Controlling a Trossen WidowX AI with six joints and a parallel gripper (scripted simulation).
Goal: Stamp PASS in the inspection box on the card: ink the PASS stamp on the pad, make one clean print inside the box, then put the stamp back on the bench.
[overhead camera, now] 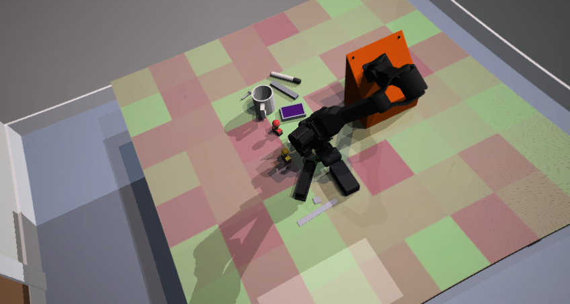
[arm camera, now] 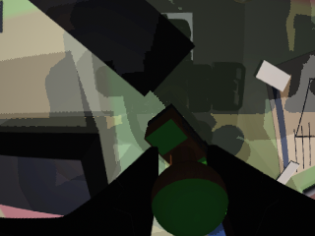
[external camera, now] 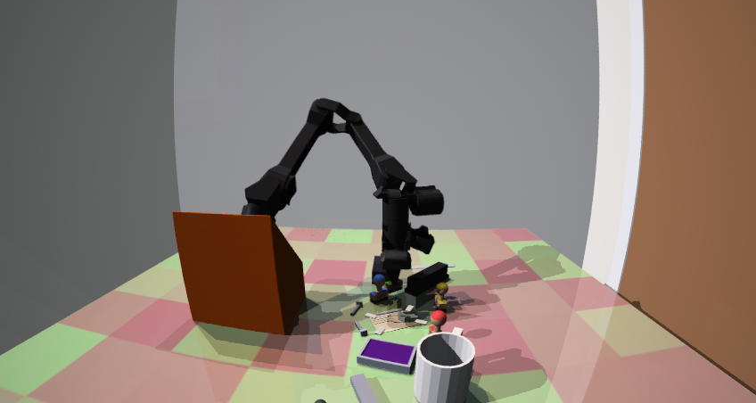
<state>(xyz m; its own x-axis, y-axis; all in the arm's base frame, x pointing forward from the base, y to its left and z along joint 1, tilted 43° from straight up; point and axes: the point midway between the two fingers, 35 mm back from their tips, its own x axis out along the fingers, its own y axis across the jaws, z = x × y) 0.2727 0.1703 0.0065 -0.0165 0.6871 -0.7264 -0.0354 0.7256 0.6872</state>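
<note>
Right now my gripper tip is 30 mm to the left of the blue stamp, 30 mm past it and 20 mm above it. From my gripper tip the other things lie so: green-knobbed stamp right at my gripper tip; yellow-knobbed stamp 100 mm ahead, 60 mm to the right, 20 mm below; card 110 mm to the right, 40 mm below, 10 mm ahead.
</note>
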